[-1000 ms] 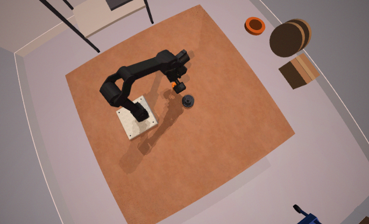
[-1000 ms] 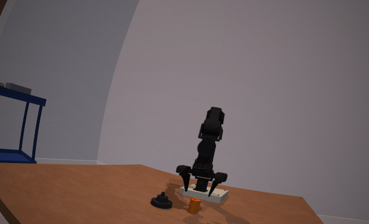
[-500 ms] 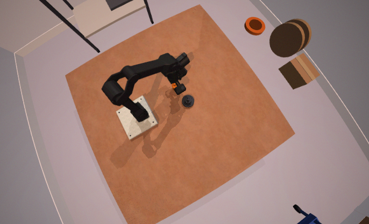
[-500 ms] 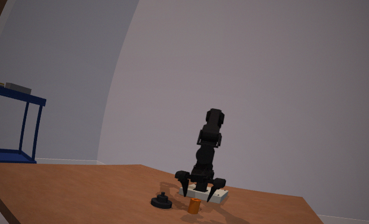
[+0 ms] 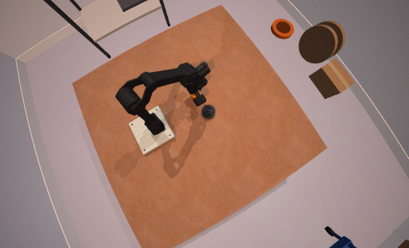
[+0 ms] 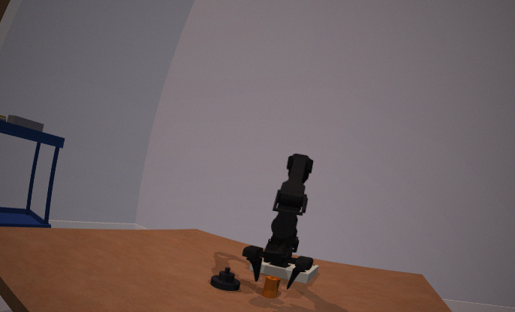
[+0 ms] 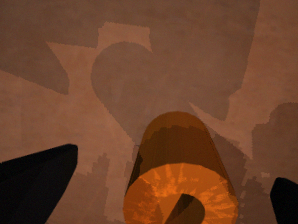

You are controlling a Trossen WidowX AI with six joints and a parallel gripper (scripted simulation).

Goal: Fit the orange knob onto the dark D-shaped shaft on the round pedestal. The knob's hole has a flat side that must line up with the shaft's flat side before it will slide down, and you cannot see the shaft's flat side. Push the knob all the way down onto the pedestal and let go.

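The orange knob lies 10 mm below my gripper tip. From my gripper tip the other things lie so: dark round pedestal (30 mm ahead, 130 mm to the right, 10 mm below).
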